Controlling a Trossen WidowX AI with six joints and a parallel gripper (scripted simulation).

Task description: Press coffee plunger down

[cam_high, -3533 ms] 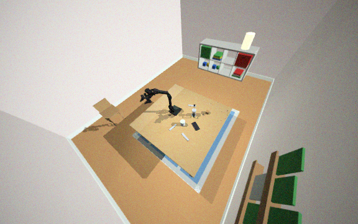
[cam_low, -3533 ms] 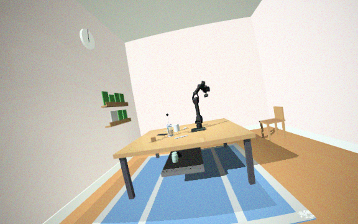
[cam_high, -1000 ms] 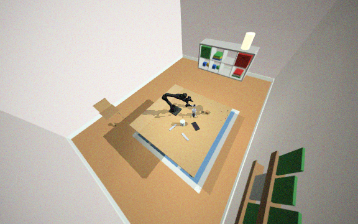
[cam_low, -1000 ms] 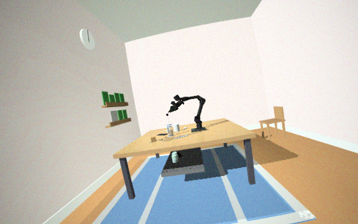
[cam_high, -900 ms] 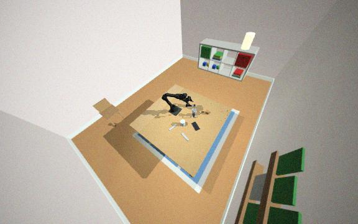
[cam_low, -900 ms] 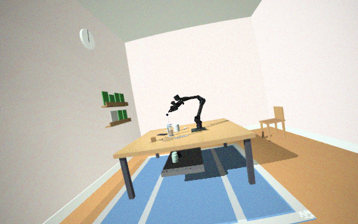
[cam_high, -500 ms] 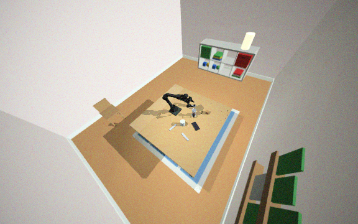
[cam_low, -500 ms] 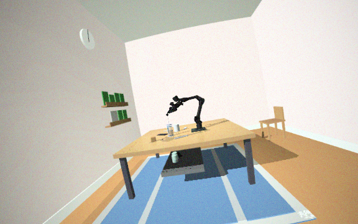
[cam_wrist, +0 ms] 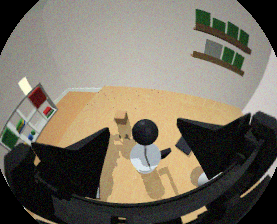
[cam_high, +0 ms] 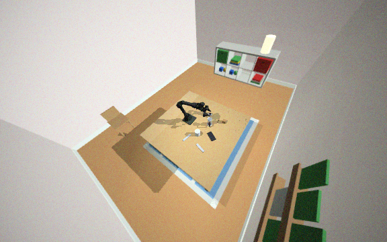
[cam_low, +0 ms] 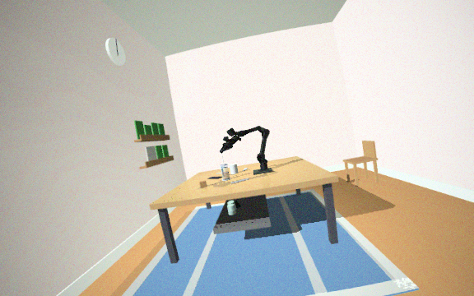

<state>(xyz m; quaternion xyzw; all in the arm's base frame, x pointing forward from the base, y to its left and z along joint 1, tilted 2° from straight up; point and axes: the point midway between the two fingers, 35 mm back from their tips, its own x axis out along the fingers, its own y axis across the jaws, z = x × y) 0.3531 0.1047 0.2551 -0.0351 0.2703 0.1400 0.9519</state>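
My gripper tip is 130 mm above the coffee press and 20 mm to the left of it. Round my gripper tip: small brown block (240 mm below, 180 mm ahead, 150 mm to the left).
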